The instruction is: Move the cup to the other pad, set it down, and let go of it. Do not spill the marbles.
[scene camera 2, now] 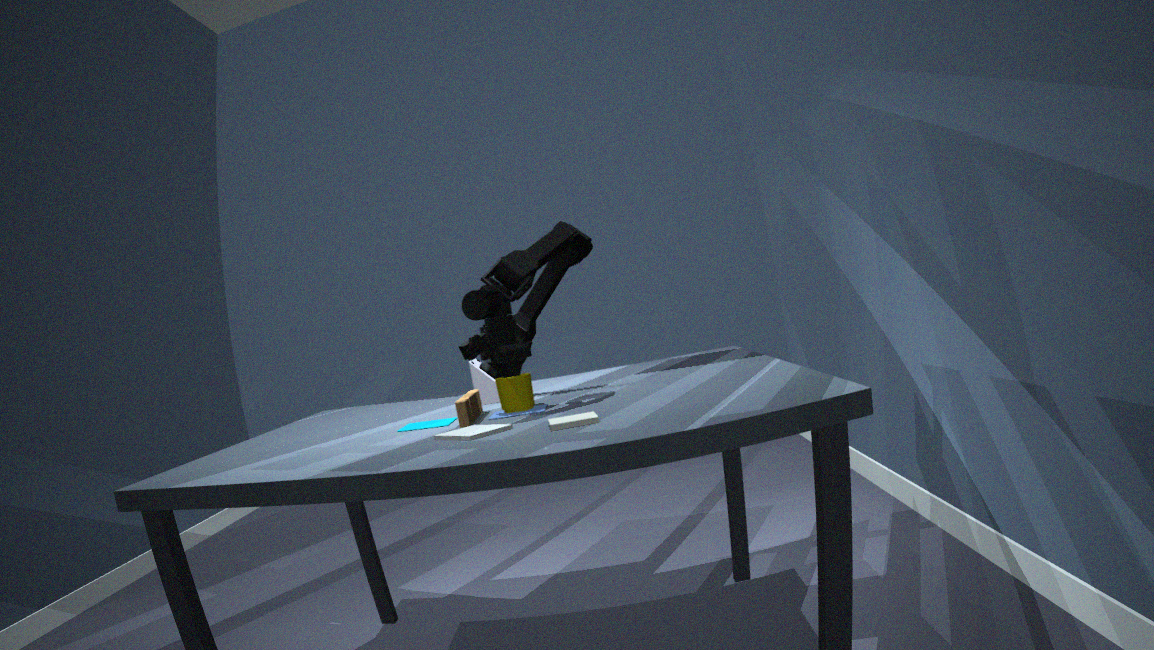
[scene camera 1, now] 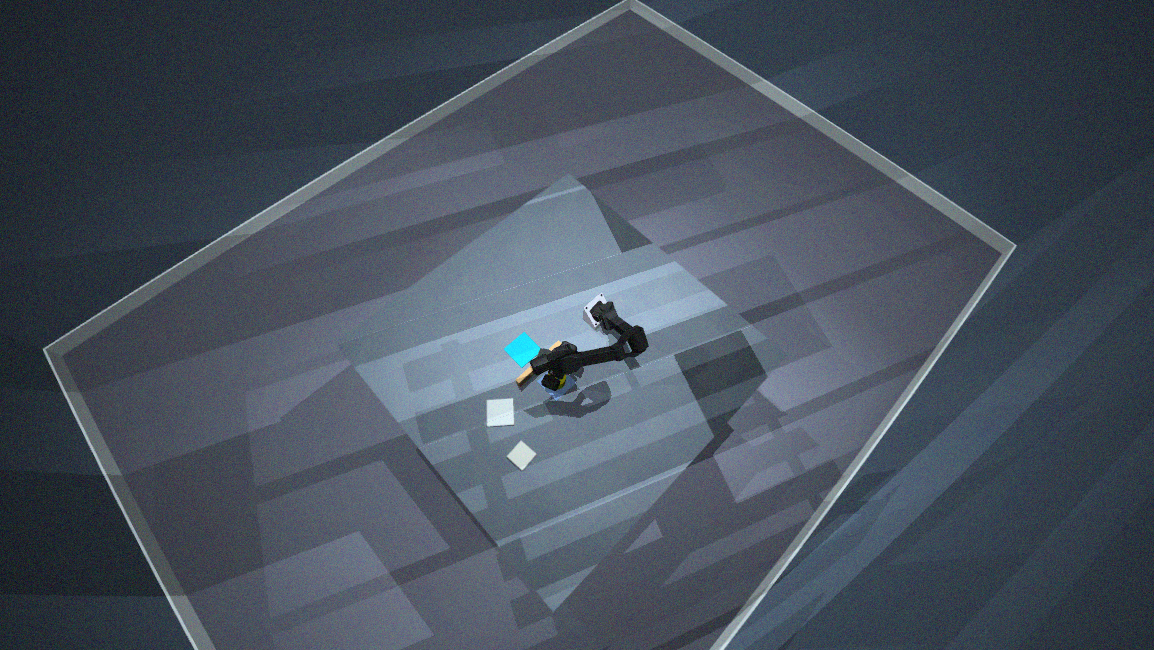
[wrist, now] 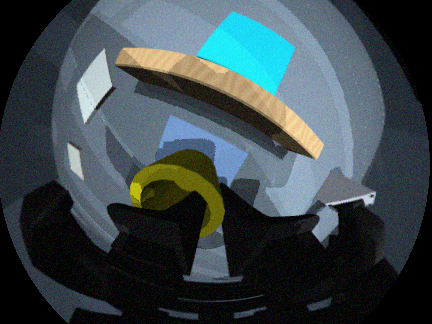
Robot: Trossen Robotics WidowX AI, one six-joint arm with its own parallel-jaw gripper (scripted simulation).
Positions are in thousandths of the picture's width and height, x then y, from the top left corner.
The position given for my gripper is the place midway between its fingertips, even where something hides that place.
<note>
In view: my gripper (wrist: 494, 576), a yellow cup (scene camera 2: 447, 605) and a pale blue pad (wrist: 413, 418).
</note>
